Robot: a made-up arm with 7 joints. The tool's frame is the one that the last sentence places.
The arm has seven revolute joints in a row. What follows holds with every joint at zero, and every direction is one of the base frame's.
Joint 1 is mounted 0.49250 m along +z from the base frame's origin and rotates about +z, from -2.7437 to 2.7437 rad.
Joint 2 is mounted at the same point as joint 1 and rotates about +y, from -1.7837 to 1.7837 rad.
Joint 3 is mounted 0.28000 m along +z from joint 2 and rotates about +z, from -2.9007 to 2.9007 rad.
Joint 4 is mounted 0.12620 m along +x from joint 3 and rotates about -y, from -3.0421 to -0.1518 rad.
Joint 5 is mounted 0.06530 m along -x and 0.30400 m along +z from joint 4 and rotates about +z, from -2.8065 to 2.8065 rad.
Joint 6 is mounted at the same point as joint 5 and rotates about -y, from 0.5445 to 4.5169 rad.
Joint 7 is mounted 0.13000 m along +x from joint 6 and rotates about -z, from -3.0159 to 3.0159 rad.
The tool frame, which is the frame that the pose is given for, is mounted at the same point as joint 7; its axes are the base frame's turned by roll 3.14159, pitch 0.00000 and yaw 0.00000 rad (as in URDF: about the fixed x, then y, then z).
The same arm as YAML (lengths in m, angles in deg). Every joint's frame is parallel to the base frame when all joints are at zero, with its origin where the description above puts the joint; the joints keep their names.
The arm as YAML. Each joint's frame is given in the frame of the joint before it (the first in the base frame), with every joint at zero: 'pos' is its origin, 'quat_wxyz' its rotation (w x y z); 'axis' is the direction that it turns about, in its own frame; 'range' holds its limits. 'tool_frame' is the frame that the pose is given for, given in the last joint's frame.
length_unit: m
angle_unit: deg
joints:
  - joint: joint 1
    pos: [0.0, 0.0, 0.4925]
    quat_wxyz: [1.0, 0.0, 0.0, 0.0]
    axis: "+z"
    range: [-157.2, 157.2]
  - joint: joint 2
    pos: [0.0, 0.0, 0.0]
    quat_wxyz: [1.0, 0.0, 0.0, 0.0]
    axis: "+y"
    range: [-102.2, 102.2]
  - joint: joint 3
    pos: [0.0, 0.0, 0.28]
    quat_wxyz: [1.0, 0.0, 0.0, 0.0]
    axis: "+z"
    range: [-166.2, 166.2]
  - joint: joint 4
    pos: [0.1262, 0.0, 0.0]
    quat_wxyz: [1.0, 0.0, 0.0, 0.0]
    axis: "-y"
    range: [-174.3, -8.7]
  - joint: joint 5
    pos: [-0.0653, 0.0, 0.304]
    quat_wxyz: [1.0, 0.0, 0.0, 0.0]
    axis: "+z"
    range: [-160.8, 160.8]
  - joint: joint 6
    pos: [0.0, 0.0, 0.0]
    quat_wxyz: [1.0, 0.0, 0.0, 0.0]
    axis: "-y"
    range: [31.2, 258.8]
  - joint: joint 7
    pos: [0.13, 0.0, 0.0]
    quat_wxyz: [1.0, 0.0, 0.0, 0.0]
    axis: "-z"
    range: [-172.8, 172.8]
tool_frame:
  pos: [0.0, 0.0, 0.0]
  quat_wxyz: [0.000001, 1.000004, 0.0, 0.0]

